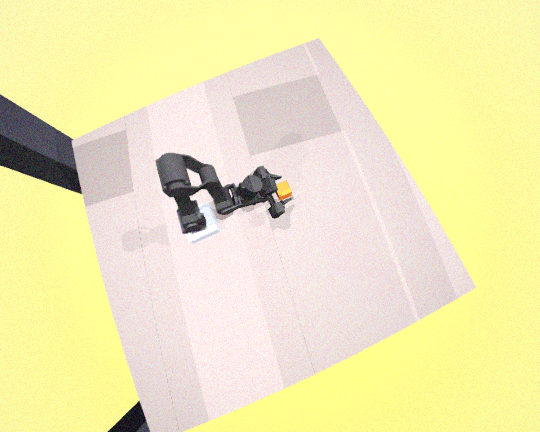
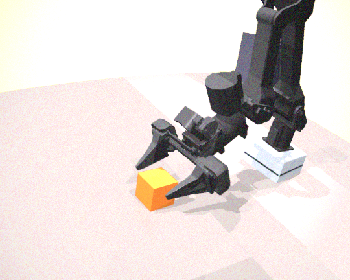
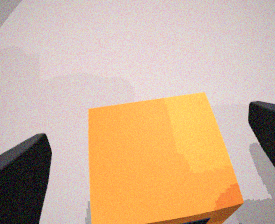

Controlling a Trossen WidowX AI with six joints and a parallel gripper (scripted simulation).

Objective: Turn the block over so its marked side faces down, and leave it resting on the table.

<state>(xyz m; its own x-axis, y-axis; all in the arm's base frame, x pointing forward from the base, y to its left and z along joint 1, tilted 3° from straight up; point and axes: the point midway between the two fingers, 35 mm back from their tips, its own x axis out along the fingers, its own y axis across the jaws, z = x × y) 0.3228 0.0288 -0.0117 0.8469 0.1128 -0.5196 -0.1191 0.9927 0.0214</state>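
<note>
Right now my gripper tip is 30 mm past the orange block and 20 mm above it.
</note>
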